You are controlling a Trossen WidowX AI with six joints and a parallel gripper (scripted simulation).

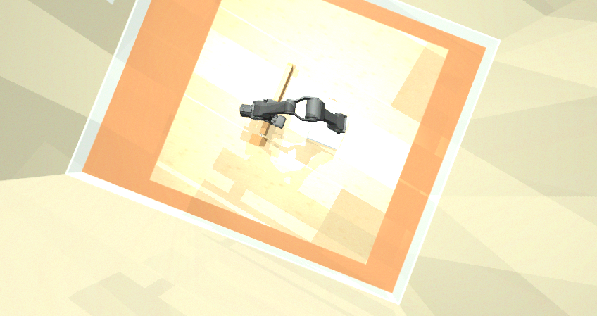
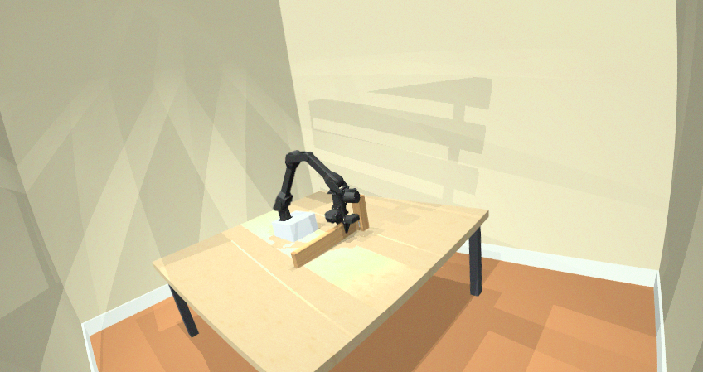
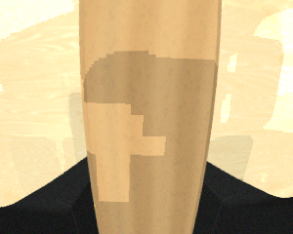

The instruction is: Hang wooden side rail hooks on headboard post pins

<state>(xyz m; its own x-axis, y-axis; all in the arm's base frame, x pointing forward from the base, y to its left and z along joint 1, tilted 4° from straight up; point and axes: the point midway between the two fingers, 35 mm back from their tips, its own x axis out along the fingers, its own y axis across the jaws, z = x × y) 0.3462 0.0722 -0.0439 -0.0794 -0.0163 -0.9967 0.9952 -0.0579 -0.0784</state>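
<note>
My gripper tip is 10 mm short of the headboard post, 130 mm to the right of it and 40 mm below it.
</note>
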